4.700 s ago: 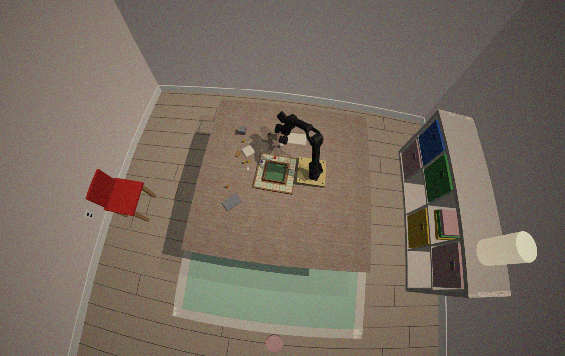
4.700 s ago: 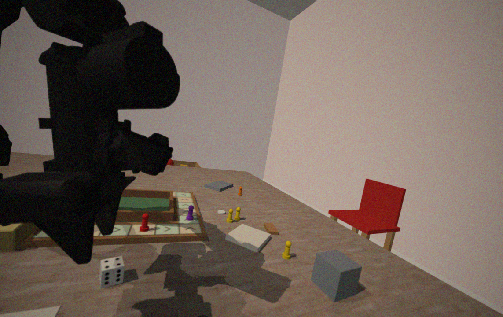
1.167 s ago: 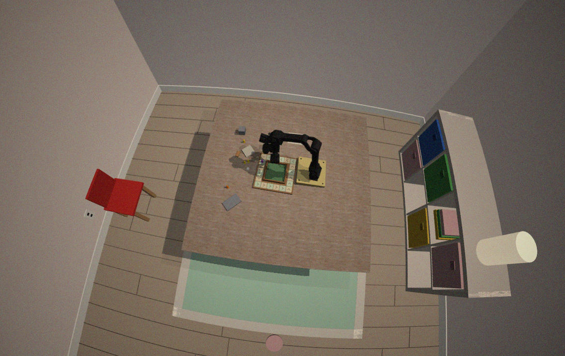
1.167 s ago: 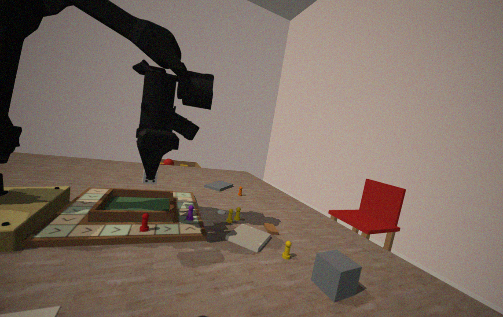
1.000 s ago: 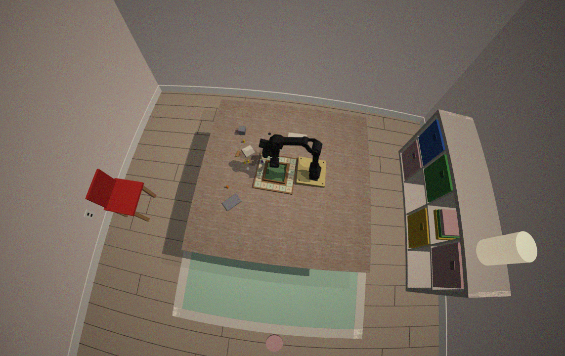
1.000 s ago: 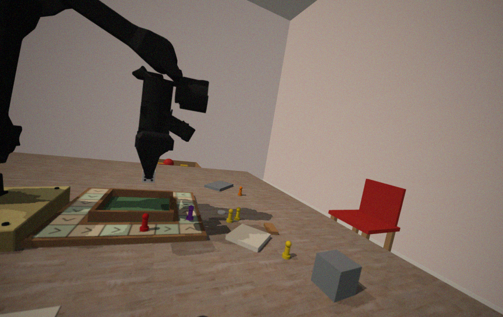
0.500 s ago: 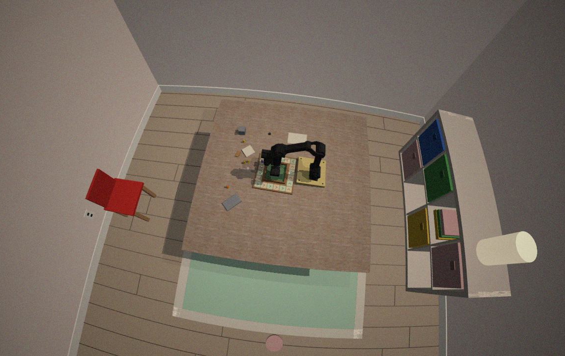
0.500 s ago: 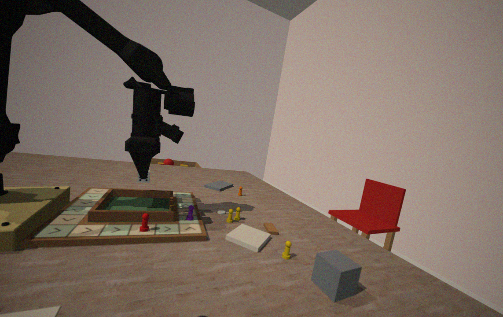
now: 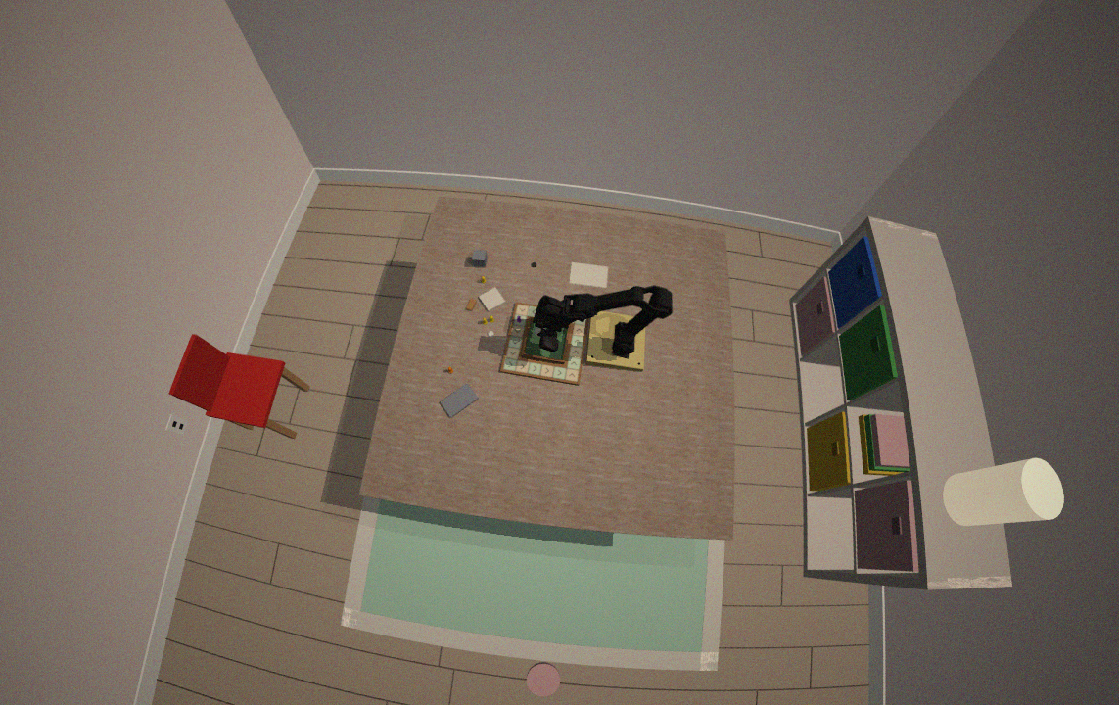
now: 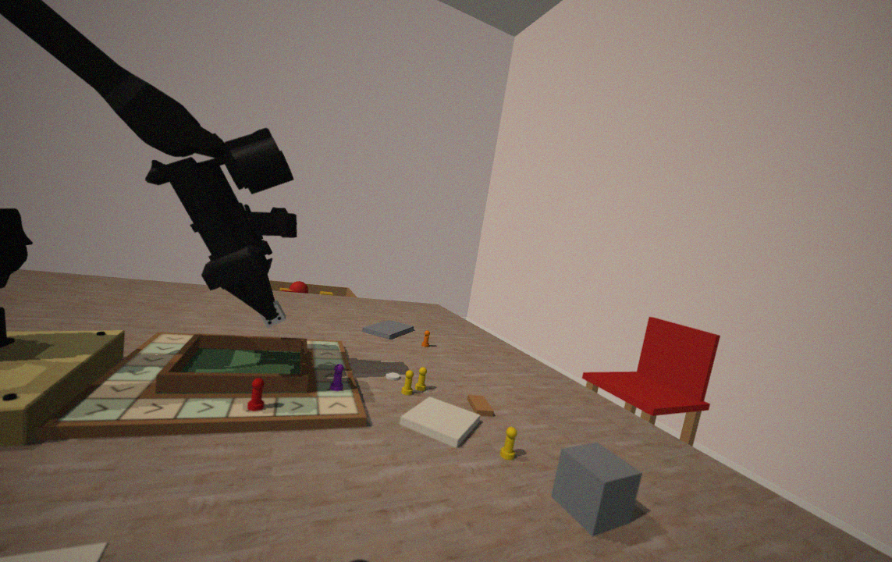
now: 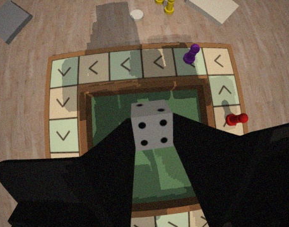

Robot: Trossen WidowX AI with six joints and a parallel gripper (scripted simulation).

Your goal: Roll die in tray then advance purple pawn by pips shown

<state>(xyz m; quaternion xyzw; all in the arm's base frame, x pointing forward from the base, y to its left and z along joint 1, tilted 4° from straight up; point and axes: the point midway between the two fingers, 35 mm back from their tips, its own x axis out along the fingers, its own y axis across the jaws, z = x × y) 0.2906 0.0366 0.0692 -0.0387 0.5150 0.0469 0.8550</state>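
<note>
Now: the purple pawn 90 mm ahead of my gripper tip, 60 mm to the right of it and 60 mm below it. Round my gripper tip: white die: right at my gripper tip; red pawn: 10 mm ahead, 110 mm to the right, 60 mm below; green sunken tray: 30 mm behind, 80 mm below.
</note>
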